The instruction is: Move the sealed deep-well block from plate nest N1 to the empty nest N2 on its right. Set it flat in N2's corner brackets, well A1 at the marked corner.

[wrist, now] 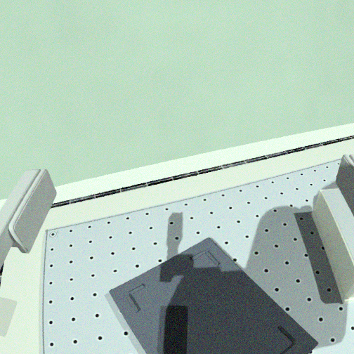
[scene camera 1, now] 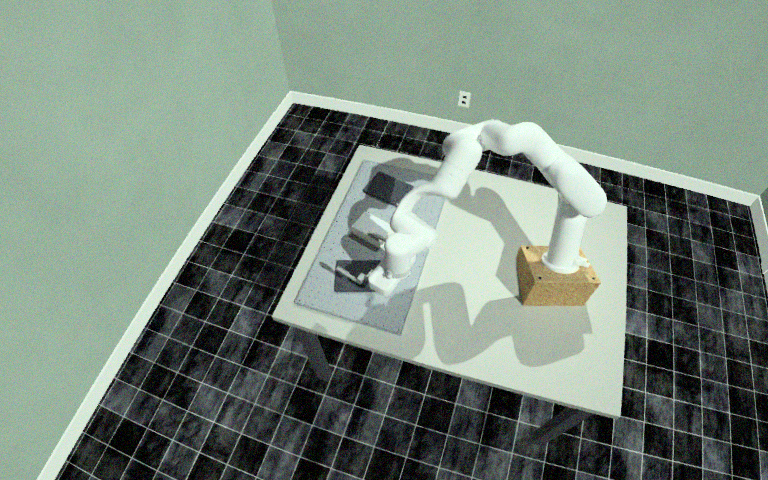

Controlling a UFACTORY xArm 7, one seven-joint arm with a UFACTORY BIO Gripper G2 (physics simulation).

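Where they show: hand at its tool point: (scene camera 1: 358,253); arm's base at its link origin: (scene camera 1: 560,262).
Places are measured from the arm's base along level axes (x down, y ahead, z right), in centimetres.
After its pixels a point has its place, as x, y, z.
Observation:
A pale block (scene camera 1: 360,227) {6.4, 68.4, -13.5} (wrist: 337,237), by its look the sealed deep-well block, is on the pegboard between two dark nest plates, outside both. Whether it lies flat is unclear. The front nest plate (scene camera 1: 346,286) {9.4, 61.6, -35.4} (wrist: 230,295) shows corner brackets and holds no block. The other nest plate (scene camera 1: 385,185) {9.4, 71.2, 10.8} is at the back of the board. No N1, N2 or A1 marks are readable. My gripper (scene camera 1: 348,241) (wrist: 192,192) is wide open and empty, above the board and turned askew to it. Its right finger overlaps the pale block in the wrist view; contact cannot be told.
The perforated board (scene camera 1: 317,297) {10.6, 68.6, -43.1} (wrist: 65,290) lies on the white table (scene camera 1: 487,350) {11.8, 10.9, -34.0}. My arm stands on a wooden base block (scene camera 1: 557,291) {1.6, -2.3, -9.8} at the table's right. Arm shadows cross the board and the front nest plate. The board's far edge and the wall lie beyond the fingers.

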